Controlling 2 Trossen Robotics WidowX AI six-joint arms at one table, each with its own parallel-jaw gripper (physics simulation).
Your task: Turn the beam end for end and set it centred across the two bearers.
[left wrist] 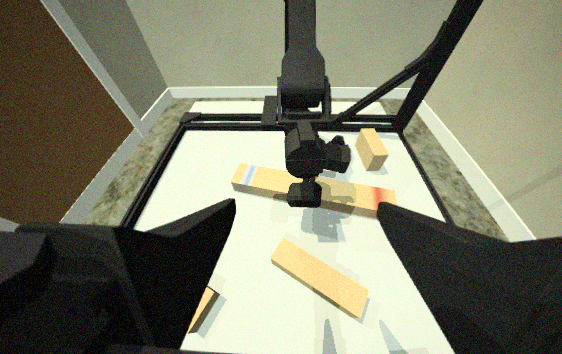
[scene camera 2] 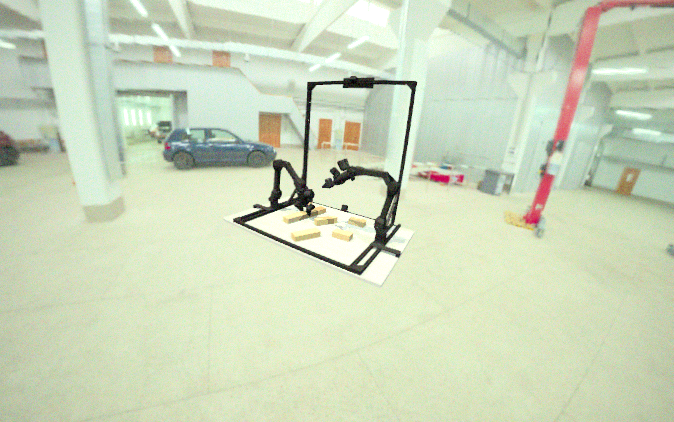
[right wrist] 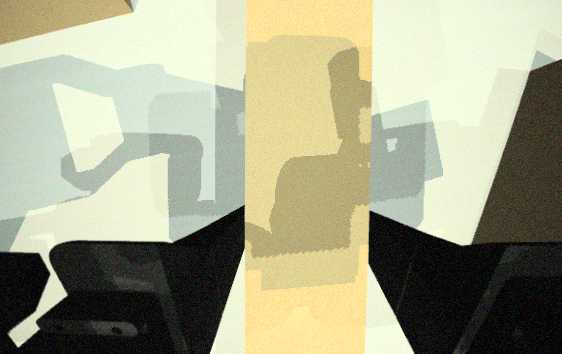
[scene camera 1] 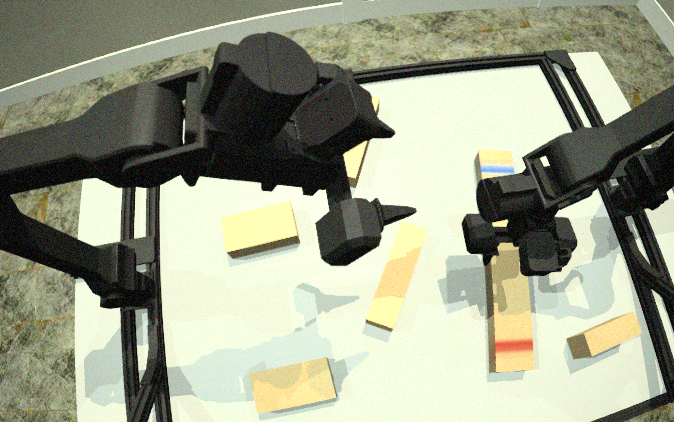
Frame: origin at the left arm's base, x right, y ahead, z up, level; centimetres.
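Seen in the pictures: left gripper, fingertip midpoint: (left wrist: 306, 206) (scene camera 2: 325, 186) (scene camera 1: 403, 171); right gripper, fingertip midpoint: (scene camera 2: 306, 215) (right wrist: 299, 211) (scene camera 1: 502, 263); left arm's base, link origin: (scene camera 2: 380, 241) (scene camera 1: 138, 291); right arm's base, link origin: (scene camera 2: 274, 207) (scene camera 1: 624, 200).
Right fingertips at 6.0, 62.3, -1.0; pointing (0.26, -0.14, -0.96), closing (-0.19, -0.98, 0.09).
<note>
Pixels of each thing's top centre, then the offset from my right fingertips to it, as dx, dy, dz.
- long wooden beam, top centre: (right wrist: 308, 245) (scene camera 1: 508, 252) (left wrist: 311, 186) (scene camera 2: 305, 212) -1.0, +0.3, +2.9
- upper block, top centre: (scene camera 1: 258, 226) (scene camera 2: 342, 232) -13.3, -39.0, +2.9
- lower block, top centre: (scene camera 1: 291, 385) (scene camera 2: 357, 219) +12.8, -37.2, +2.9
- slanted plank, top centre: (scene camera 1: 397, 273) (left wrist: 317, 273) (scene camera 2: 326, 217) -1.3, -18.5, +3.5
- wooden piece, top centre: (scene camera 1: 351, 131) (left wrist: 162, 282) (scene camera 2: 306, 231) -28.2, -20.7, +2.9
- small block, top centre: (scene camera 1: 613, 333) (left wrist: 374, 140) +16.7, +13.7, +5.4
The long wooden beam (scene camera 1: 513, 327) (scene camera 2: 295, 217) (left wrist: 270, 179) (right wrist: 307, 320) lies flat at the right in scene camera 1, its blue band at the upper end and red band at the lower end. My right gripper (scene camera 1: 510, 256) (scene camera 2: 309, 211) (right wrist: 299, 211) is shut on the beam near its middle, a fingertip against each long side. Two similar short blocks, apparently the bearers, lie apart at the left in scene camera 1: an upper block (scene camera 1: 260, 225) and a lower block (scene camera 1: 292, 384). My left gripper (scene camera 1: 404, 171) (scene camera 2: 326, 185) is open and empty, raised above the table.
A slanted plank (scene camera 1: 397, 275) (left wrist: 320, 277) lies between the blocks and the beam. Another wooden piece (scene camera 1: 356, 162) (left wrist: 204, 310) is partly hidden below the left arm. A small block (scene camera 1: 607, 334) (left wrist: 371, 150) lies beside the beam's red end. A black frame (scene camera 1: 450, 67) borders the table.
</note>
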